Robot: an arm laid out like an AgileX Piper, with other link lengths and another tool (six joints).
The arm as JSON. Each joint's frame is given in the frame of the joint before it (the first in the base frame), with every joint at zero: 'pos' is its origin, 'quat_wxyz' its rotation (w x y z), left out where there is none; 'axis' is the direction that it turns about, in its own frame. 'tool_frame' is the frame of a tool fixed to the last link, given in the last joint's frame.
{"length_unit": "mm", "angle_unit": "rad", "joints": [
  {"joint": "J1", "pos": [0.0, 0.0, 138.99], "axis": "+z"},
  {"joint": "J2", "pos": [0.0, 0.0, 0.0], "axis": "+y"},
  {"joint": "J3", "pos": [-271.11, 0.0, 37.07], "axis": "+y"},
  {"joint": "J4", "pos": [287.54, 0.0, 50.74], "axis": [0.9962, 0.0, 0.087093]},
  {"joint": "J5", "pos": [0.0, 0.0, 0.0], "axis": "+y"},
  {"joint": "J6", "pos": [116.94, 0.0, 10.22], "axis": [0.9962, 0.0, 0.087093]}
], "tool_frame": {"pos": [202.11, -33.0, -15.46], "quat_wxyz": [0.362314, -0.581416, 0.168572, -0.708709]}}
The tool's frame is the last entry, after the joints.
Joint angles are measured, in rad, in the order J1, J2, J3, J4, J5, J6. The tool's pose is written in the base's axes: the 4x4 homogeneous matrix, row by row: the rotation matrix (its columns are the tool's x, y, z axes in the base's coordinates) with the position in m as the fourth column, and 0 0 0 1 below. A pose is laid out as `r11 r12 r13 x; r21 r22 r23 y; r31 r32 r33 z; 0 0 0 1`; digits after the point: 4 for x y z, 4 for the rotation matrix.
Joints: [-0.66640, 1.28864, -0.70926, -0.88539, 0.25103, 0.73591]
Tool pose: -0.0639 -0.7099 0.7014 0.2958; -0.7103 -0.4613 -0.5317 -0.3566; 0.7010 -0.5322 -0.4747 0.0873; 0 0 0 1
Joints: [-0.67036, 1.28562, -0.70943, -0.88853, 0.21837, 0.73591]
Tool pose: -0.0670 -0.6874 0.7232 0.3042; -0.7063 -0.4793 -0.5210 -0.3562; 0.7048 -0.5456 -0.4534 0.0926; 0 0 0 1
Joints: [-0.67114, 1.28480, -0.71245, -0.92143, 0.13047, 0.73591]
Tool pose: -0.0483 -0.6222 0.7814 0.3297; -0.6866 -0.5475 -0.4784 -0.3526; 0.7254 -0.5596 -0.4008 0.1074; 0 0 0 1
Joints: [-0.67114, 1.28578, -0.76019, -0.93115, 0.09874, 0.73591]
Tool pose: -0.0693 -0.5769 0.8139 0.3492; -0.6595 -0.5856 -0.4712 -0.3586; 0.7485 -0.5694 -0.3399 0.1368; 0 0 0 1
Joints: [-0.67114, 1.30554, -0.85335, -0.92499, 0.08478, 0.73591]
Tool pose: -0.1176 -0.5316 0.8388 0.3716; -0.6276 -0.6148 -0.4776 -0.3717; 0.7696 -0.5826 -0.2614 0.1794; 0 0 0 1
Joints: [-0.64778, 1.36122, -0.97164, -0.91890, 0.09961, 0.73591]
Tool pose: -0.1451 -0.4998 0.8539 0.3993; -0.6046 -0.6384 -0.4764 -0.3816; 0.7832 -0.5854 -0.2095 0.2136; 0 0 0 1
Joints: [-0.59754, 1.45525, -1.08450, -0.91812, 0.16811, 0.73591]
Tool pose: -0.1250 -0.5169 0.8469 0.4250; -0.6052 -0.6367 -0.4779 -0.3861; 0.7862 -0.5723 -0.2332 0.2143; 0 0 0 1
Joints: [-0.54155, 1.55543, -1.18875, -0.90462, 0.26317, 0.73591]
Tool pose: -0.0982 -0.5576 0.8243 0.4456; -0.6206 -0.6132 -0.4888 -0.3867; 0.7780 -0.5596 -0.2858 0.1997; 0 0 0 1
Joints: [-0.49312, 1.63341, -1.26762, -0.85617, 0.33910, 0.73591]
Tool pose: -0.0918 -0.5850 0.8058 0.4629; -0.6567 -0.5728 -0.4906 -0.3787; 0.7486 -0.5742 -0.3316 0.1812; 0 0 0 1
